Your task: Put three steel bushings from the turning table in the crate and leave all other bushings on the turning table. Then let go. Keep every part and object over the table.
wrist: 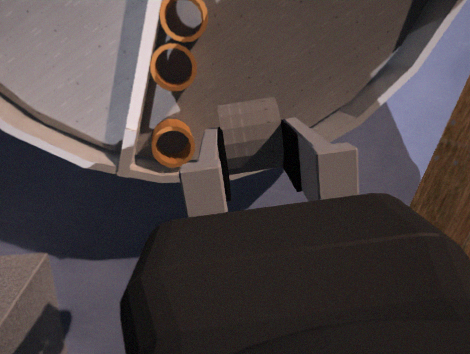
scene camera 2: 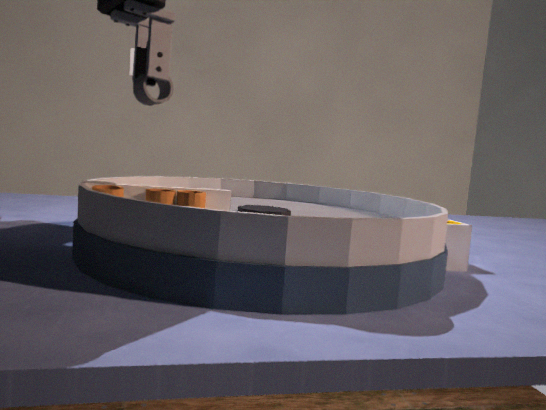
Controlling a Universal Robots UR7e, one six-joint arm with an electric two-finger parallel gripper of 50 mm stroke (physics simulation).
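Frame: origin at the arm's base, x back, y left, z down, level; millimetres.
Seen in the pictures: gripper, fingertip midpoint: [wrist: 252, 147] [scene camera 2: 150, 81].
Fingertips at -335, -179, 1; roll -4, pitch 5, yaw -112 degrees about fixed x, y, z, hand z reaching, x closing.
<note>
Offsets run from my fingertips to a thing's middle, as dx, dy, dz. "spot": to the spot under its first point.
My gripper [scene camera 2: 153, 82] [wrist: 252, 147] is shut on a grey steel bushing {-3, +1, +6} [scene camera 2: 141, 95] [wrist: 249, 131], held on its side by its two ends. It hangs well above the turning table [scene camera 2: 320, 241] [wrist: 59, 149], near its rim. Three orange bushings stand on the turning table along a pale divider: one near the rim {spot: +34, +16, +114} [scene camera 2: 111, 191] [wrist: 171, 122] and two further in, the middle one {-17, +42, +125} [scene camera 2: 160, 197] [wrist: 154, 70] and the inner one {-51, +42, +125} [scene camera 2: 191, 199] [wrist: 205, 21]. I cannot tell for certain which thing is the crate.
The pale divider {spot: -86, +58, +122} [scene camera 2: 219, 199] [wrist: 138, 95] crosses the turning table. A flat dark disc {spot: -137, +41, +130} [scene camera 2: 264, 210] shows inside the rim. A white box {-375, +60, +162} [scene camera 2: 459, 247] with something yellow at its top stands behind the turning table at the right. A grey-brown block [wrist: 20, 285] is at the lower left in the wrist view.
</note>
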